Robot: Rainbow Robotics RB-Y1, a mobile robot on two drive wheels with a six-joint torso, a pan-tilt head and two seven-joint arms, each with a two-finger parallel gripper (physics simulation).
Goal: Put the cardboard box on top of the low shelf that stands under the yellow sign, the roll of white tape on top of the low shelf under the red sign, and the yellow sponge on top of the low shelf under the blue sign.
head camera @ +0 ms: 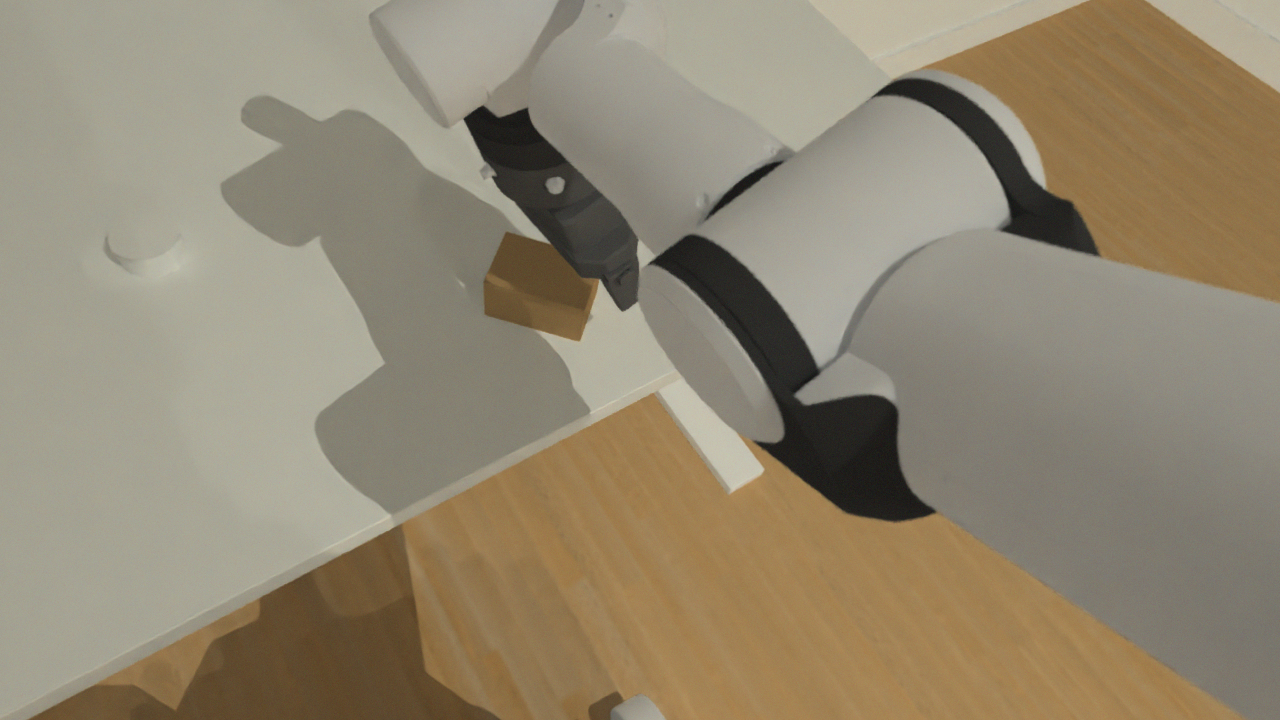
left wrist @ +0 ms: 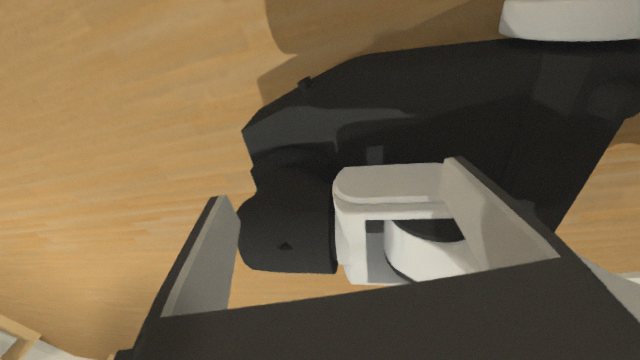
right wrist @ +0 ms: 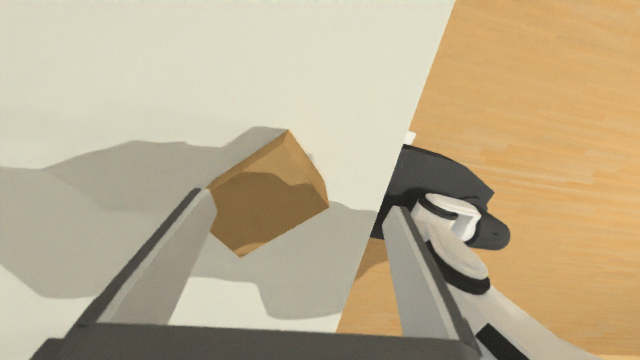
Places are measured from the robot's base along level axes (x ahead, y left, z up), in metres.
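Pixels of known places: left gripper, fingertip midpoint: [left wrist: 336, 191]; right gripper, fingertip midpoint: [head camera: 590, 260] [right wrist: 302, 208].
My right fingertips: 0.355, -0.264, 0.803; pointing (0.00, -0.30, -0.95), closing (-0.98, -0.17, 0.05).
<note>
Ahead of a thing's pixels: the offset from my right fingertips to its top centre, as dx, dy, dz. Level surfaces: height alone.
The cardboard box @[+0.028, +0.029, -0.032] [head camera: 537, 286] [right wrist: 265, 200] lies on the white table near its edge. A white, round, flat thing, which looks like the roll of white tape @[+0.197, +0.316, -0.058] [head camera: 145, 257], lies on the table at the left of the head view. My right gripper [head camera: 617, 284] [right wrist: 302, 208] is open and empty above the table beside the box. In the right wrist view, the box lies towards its left-hand finger, whose tip overlaps the box's corner. My left gripper [left wrist: 336, 191] is open and empty, over the robot's base and the wooden floor. The sponge, the shelves and the signs do not show.
The white table @[dz -0.082] [head camera: 223, 465] [right wrist: 250, 60] ends at an edge above the wooden floor @[dz -0.802] [head camera: 572, 573] [left wrist: 125, 125] [right wrist: 550, 100]. A white bar [head camera: 711, 438] shows below the edge. The robot's black base [left wrist: 450, 100] [right wrist: 430, 172] is beside the table. A wooden frame [left wrist: 22, 327] shows at the lower left.
</note>
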